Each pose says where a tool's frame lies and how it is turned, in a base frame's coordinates. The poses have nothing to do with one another.
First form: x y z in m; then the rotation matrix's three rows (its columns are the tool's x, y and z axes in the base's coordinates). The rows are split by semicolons.
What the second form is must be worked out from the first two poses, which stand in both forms.
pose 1, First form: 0.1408, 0.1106, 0.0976; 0.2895, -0.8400, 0.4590; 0.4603, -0.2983, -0.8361; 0.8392, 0.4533, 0.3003
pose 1, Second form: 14.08, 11.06, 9.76; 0.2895, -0.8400, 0.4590; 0.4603, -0.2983, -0.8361; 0.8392, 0.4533, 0.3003
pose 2, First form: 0.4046, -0.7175, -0.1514; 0.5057, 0.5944, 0.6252; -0.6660, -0.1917, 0.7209; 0.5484, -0.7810, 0.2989
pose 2, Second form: 40.46, -71.75, -15.14; 0.5057, 0.5944, 0.6252; -0.6660, -0.1917, 0.7209; 0.5484, -0.7810, 0.2989
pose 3, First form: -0.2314, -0.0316, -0.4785; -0.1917, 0.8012, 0.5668; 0.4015, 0.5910, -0.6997; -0.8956, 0.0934, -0.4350
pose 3, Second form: -23.14, -3.16, -47.85; -0.1917, 0.8012, 0.5668; 0.4015, 0.5910, -0.6997; -0.8956, 0.0934, -0.4350
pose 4, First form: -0.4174, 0.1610, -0.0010; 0.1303, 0.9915, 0.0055; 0.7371, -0.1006, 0.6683; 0.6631, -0.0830, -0.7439
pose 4, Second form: -41.74, 16.10, -0.10; 0.1303, 0.9915, 0.0055; 0.7371, -0.1006, 0.6683; 0.6631, -0.0830, -0.7439
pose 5, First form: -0.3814, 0.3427, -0.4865; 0.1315, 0.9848, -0.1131; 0.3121, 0.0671, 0.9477; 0.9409, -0.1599, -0.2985
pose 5, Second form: -38.14, 34.27, -48.65; 0.1315, 0.9848, -0.1131; 0.3121, 0.0671, 0.9477; 0.9409, -0.1599, -0.2985
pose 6, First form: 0.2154, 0.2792, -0.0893; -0.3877, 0.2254, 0.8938; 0.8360, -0.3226, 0.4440; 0.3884, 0.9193, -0.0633
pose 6, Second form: 21.54, 27.92, -8.93; -0.3877, 0.2254, 0.8938; 0.8360, -0.3226, 0.4440; 0.3884, 0.9193, -0.0633
